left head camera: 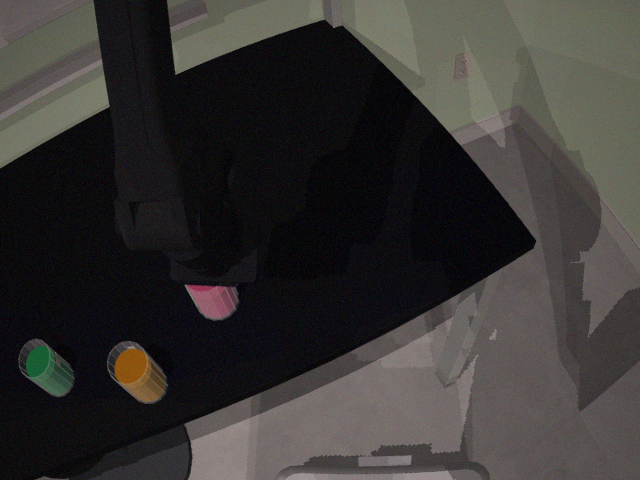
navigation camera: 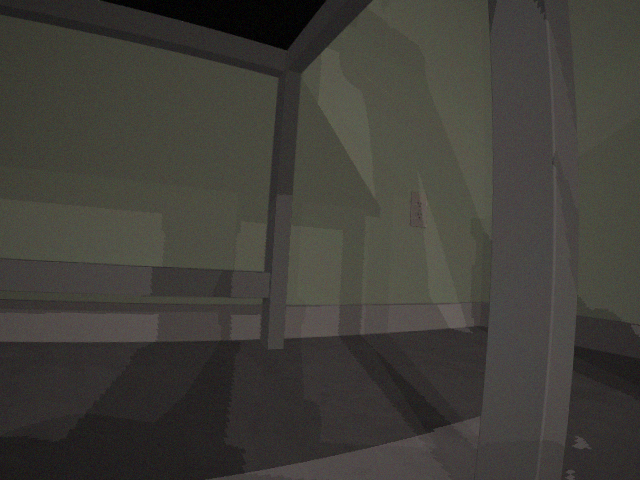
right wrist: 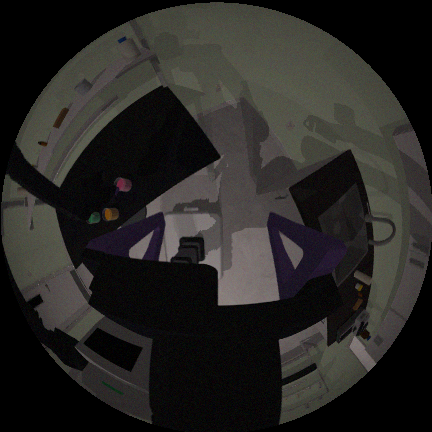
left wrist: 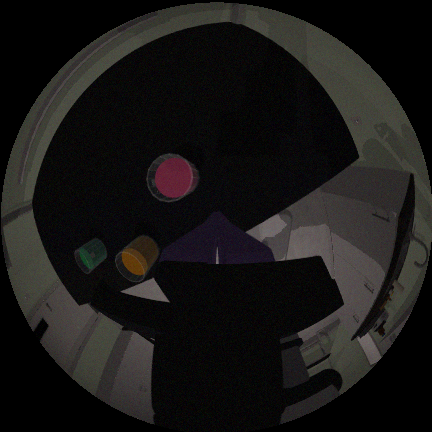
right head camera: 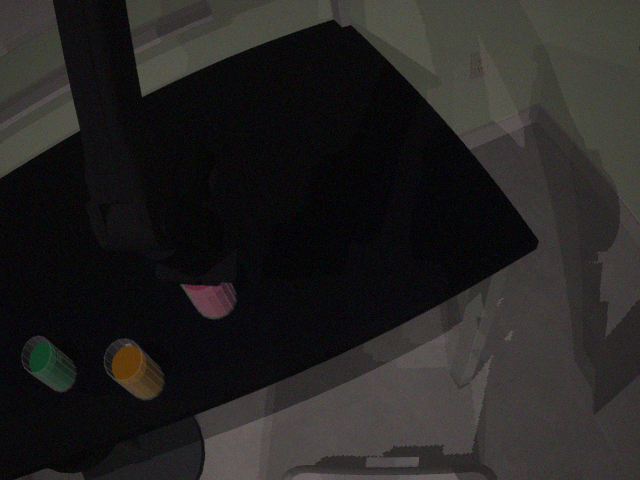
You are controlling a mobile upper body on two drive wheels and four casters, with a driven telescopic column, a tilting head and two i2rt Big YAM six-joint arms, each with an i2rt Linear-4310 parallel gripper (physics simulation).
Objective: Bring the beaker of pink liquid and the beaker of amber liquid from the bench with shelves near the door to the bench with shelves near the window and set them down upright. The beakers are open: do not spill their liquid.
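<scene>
The beaker of pink liquid (left head camera: 214, 302) (right head camera: 211, 300) (left wrist: 173, 178) (right wrist: 123, 184) stands upright on the black bench top (left head camera: 336, 217) (right head camera: 336, 217) (left wrist: 250, 100) (right wrist: 150, 135), partly hidden by the left wrist in the head views. The beaker of amber liquid (left head camera: 136, 372) (right head camera: 134, 368) (left wrist: 134, 260) (right wrist: 110, 214) stands upright to its lower left in the head views. My left gripper (left wrist: 216, 217) is shut and empty, its purple fingertips together and apart from the pink beaker. My right gripper (right wrist: 215, 217) is open and empty, away from the bench over the floor.
A beaker of green liquid (left head camera: 46, 367) (right head camera: 49, 363) (left wrist: 90, 255) (right wrist: 93, 218) stands left of the amber one in the head views. A round dark seat (left head camera: 149, 457) lies by the bench's front edge. A bench with a sink (right wrist: 312, 200) stands at the right in the right wrist view. Bench legs (navigation camera: 522, 258) show in the navigation view.
</scene>
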